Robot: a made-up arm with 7 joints. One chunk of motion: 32 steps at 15 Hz.
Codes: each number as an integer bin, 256 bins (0 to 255) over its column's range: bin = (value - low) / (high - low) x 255, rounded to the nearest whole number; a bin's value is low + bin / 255 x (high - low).
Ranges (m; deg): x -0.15..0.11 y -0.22..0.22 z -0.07..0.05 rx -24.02..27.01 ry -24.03..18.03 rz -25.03..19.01
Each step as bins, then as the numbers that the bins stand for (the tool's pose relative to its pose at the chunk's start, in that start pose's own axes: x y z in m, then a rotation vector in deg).
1 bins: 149 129 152 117 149 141
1 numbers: 0.0019 0.0026 0.0015 -0.61 0.55 -0.68
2 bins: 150 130 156 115 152 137
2 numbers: 0.0029 0.0043 0.0034 -1.01 1.04 -1.37
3 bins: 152 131 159 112 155 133
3 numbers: 0.0050 0.0060 0.0048 -1.61 1.54 -2.06
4 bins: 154 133 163 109 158 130
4 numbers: 0.0070 0.0095 0.0067 -2.21 2.03 -2.58
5 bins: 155 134 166 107 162 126
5 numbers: 0.0080 0.0112 0.0081 -2.61 2.69 -3.27
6 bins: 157 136 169 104 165 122
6 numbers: 0.0101 0.0147 0.0095 -3.21 3.19 -3.96
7 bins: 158 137 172 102 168 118
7 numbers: 0.0111 0.0164 0.0109 -3.61 3.68 -4.65
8 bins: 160 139 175 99 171 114
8 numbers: 0.0131 0.0198 0.0124 -4.21 4.17 -5.34
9 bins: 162 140 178 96 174 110
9 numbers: 0.0152 0.0216 0.0138 -4.81 4.67 -6.03
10 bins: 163 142 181 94 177 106
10 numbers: 0.0162 0.0250 0.0152 -5.21 5.16 -6.72
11 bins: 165 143 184 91 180 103
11 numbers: 0.0182 0.0267 0.0166 -5.81 5.66 -7.24
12 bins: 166 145 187 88 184 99
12 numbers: 0.0193 0.0302 0.0180 -6.41 6.32 -7.93
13 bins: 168 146 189 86 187 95
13 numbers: 0.0213 0.0319 0.0189 -6.81 6.81 -8.62
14 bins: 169 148 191 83 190 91
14 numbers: 0.0223 0.0354 0.0199 -7.41 7.31 -9.31
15 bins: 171 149 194 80 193 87
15 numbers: 0.0244 0.0371 0.0213 -8.01 7.80 -10.00
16 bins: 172 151 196 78 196 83
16 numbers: 0.0254 0.0405 0.0222 -8.41 8.30 -10.70
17 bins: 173 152 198 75 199 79
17 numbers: 0.0264 0.0423 0.0232 -9.01 8.79 -11.39
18 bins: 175 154 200 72 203 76
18 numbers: 0.0284 0.0457 0.0241 -9.61 9.45 -11.90
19 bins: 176 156 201 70 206 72
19 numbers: 0.0295 0.0492 0.0246 -10.01 9.95 -12.60
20 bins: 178 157 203 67 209 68
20 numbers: 0.0315 0.0509 0.0255 -10.61 10.44 -13.29
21 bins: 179 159 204 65 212 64
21 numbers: 0.0325 0.0544 0.0260 -11.01 10.94 -13.98
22 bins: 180 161 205 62 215 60
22 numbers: 0.0335 0.0578 0.0265 -11.61 11.43 -14.67
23 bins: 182 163 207 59 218 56
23 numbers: 0.0356 0.0613 0.0274 -12.21 11.93 -15.36
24 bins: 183 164 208 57 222 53
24 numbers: 0.0366 0.0630 0.0279 -12.61 12.59 -15.88
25 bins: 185 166 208 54 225 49
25 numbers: 0.0386 0.0664 0.0279 -13.21 13.08 -16.57
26 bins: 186 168 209 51 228 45
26 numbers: 0.0396 0.0699 0.0284 -13.81 13.58 -17.26
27 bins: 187 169 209 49 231 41
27 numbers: 0.0407 0.0716 0.0284 -14.21 14.07 -17.95
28 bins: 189 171 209 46 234 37
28 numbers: 0.0427 0.0751 0.0284 -14.81 14.57 -18.64
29 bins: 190 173 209 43 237 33
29 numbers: 0.0437 0.0785 0.0284 -15.41 15.06 -19.33
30 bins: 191 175 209 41 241 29
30 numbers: 0.0447 0.0820 0.0284 -15.82 15.72 -20.02
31 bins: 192 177 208 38 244 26
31 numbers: 0.0458 0.0854 0.0279 -16.42 16.22 -20.54
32 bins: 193 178 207 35 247 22
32 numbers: 0.0468 0.0871 0.0274 -17.02 16.71 -21.23
